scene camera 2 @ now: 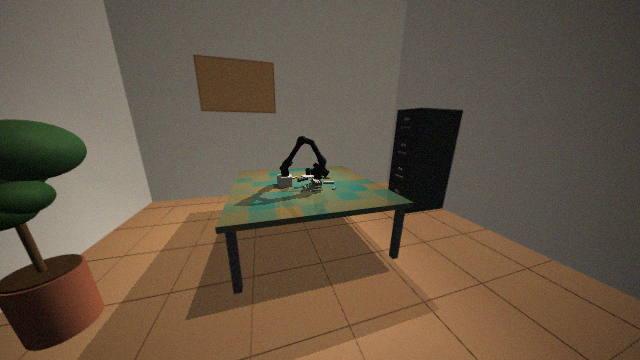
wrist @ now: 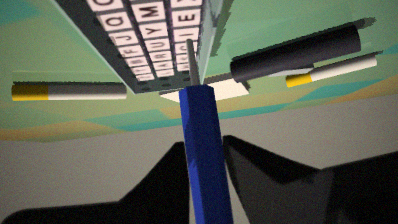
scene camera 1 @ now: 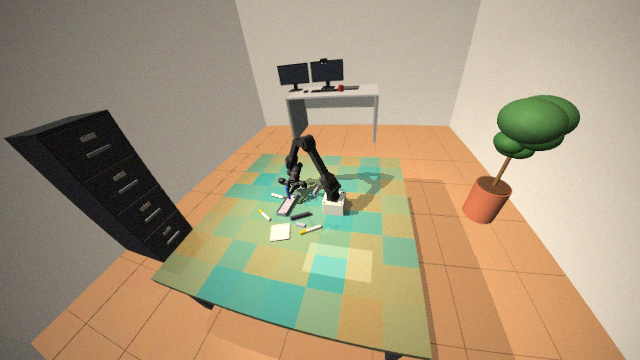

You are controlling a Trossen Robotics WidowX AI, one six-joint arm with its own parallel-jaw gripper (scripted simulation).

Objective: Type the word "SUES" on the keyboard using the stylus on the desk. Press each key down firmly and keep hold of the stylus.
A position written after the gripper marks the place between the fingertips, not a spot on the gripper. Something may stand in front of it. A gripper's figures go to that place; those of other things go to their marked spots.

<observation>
The gripper (wrist: 203,147): 0.11 m from the lens. A white notepad (wrist: 224,85): 0.31 m from the lens.
</observation>
